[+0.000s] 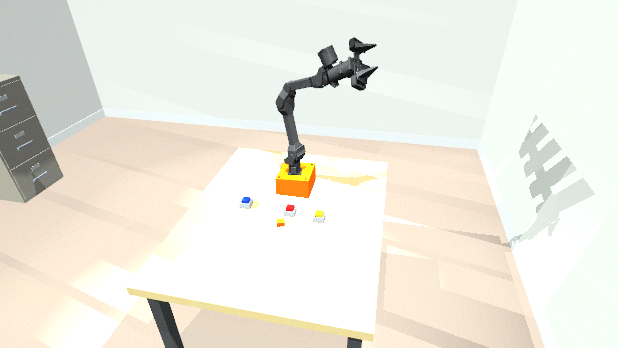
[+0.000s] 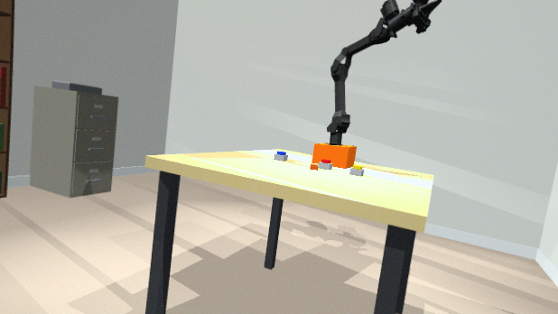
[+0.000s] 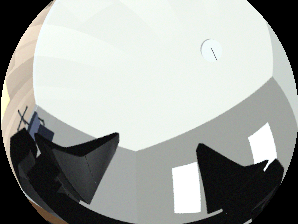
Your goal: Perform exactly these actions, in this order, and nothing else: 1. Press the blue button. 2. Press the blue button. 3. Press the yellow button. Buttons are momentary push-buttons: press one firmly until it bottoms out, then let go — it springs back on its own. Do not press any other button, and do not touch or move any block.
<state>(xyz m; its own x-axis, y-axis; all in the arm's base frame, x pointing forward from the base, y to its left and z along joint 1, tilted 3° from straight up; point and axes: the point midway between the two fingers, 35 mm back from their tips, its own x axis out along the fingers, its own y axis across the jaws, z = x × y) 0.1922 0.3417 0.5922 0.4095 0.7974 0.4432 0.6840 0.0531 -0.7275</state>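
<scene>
The blue button is 690 mm below my gripper tip, 550 mm to the right of it and 40 mm behind it. The rest, counted from my gripper tip: red button (690 mm below, 330 mm to the right); small orange block (710 mm below, 360 mm to the right, 80 mm ahead); yellow button (690 mm below, 200 mm to the right, 30 mm ahead).
</scene>
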